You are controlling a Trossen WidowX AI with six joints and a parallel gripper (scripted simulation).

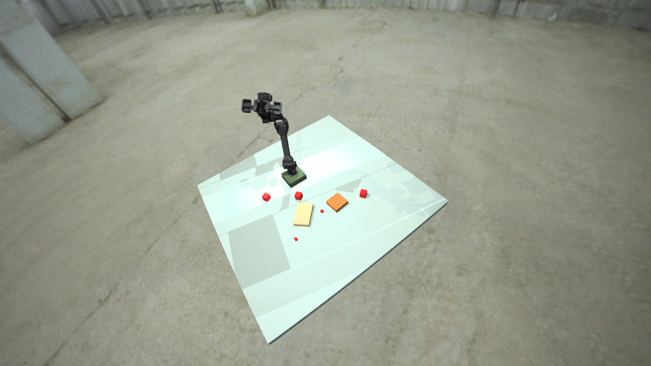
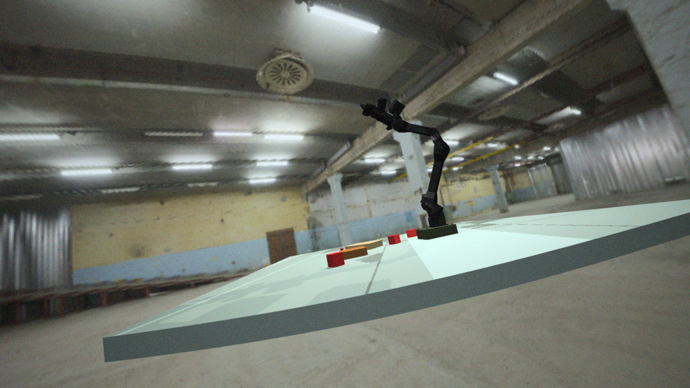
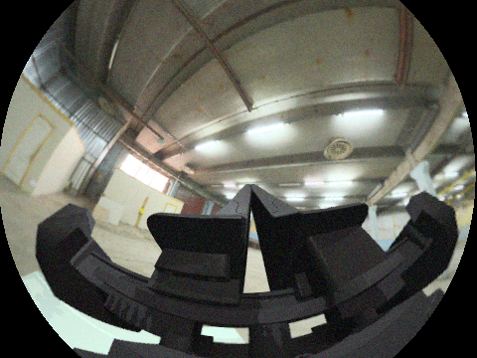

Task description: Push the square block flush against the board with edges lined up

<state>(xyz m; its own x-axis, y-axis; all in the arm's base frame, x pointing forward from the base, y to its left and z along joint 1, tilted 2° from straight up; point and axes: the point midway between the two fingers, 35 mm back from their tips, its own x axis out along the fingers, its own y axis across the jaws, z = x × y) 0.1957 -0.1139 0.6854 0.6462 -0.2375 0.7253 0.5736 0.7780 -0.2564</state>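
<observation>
Right now my gripper tip is 75 cm above the orange square block, 21 cm short of it and 19 cm to the right of it. Also, from my gripper tip: pale wooden board 75 cm below, 14 cm ahead, 2 cm to the right.
</observation>
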